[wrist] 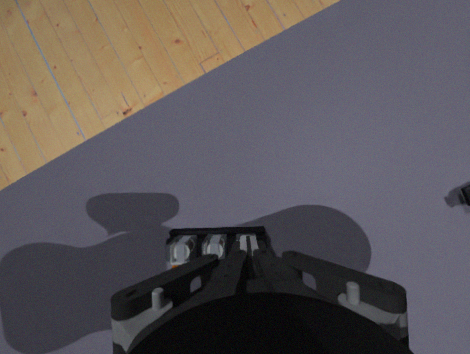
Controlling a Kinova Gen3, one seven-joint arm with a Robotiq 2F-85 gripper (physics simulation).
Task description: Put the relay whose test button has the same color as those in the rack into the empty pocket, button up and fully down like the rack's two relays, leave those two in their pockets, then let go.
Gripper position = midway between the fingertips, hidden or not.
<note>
In view: the gripper [248,246] and a black rack [231,232].
</note>
